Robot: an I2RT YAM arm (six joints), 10 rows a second.
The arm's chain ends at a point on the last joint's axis. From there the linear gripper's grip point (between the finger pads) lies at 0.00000 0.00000 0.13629 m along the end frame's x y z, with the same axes.
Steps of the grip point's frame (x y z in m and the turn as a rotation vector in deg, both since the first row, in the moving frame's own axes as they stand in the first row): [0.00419 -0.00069 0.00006 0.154 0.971 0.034]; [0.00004 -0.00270 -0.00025 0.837 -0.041 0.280]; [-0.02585 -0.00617 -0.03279 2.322 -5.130 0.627]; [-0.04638 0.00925 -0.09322 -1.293 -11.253 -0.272]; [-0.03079 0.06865 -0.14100 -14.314 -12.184 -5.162]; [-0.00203 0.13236 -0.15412 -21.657 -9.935 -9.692]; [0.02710 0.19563 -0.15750 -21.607 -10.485 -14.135]
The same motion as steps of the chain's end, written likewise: [0.00188 -0.00032 0.00008 0.154 0.971 0.034]; [0.00013 -0.00071 -0.00024 0.837 -0.041 0.280]; [-0.01370 -0.00059 -0.03213 2.322 -5.130 0.627]; [-0.01979 0.00613 -0.09057 -1.293 -11.253 -0.272]; [-0.00388 0.03396 -0.13374 -14.314 -12.184 -5.162]; [0.01653 0.08059 -0.14253 -21.657 -9.935 -9.692]; [0.04485 0.14322 -0.14576 -21.607 -10.485 -14.135]
